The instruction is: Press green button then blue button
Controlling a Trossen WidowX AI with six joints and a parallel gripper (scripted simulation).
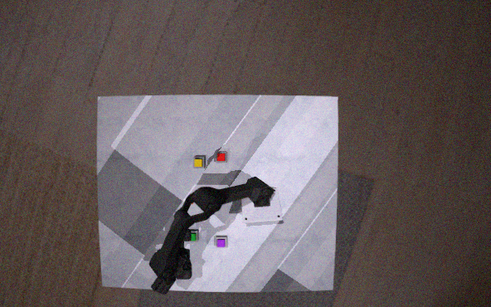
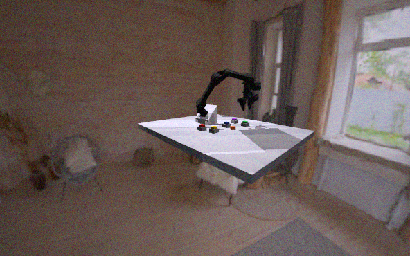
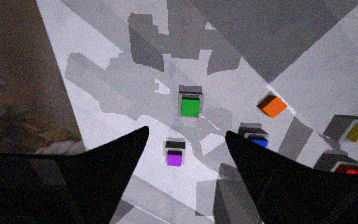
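The green button lies 90 mm below my gripper tip and 10 mm to the right of it. Round my gripper tip: blue button (140 mm to the right, 90 mm below, 90 mm behind); purple button (130 mm behind, 90 mm below, 30 mm to the left); orange block (170 mm to the right, 120 mm below, 10 mm behind).
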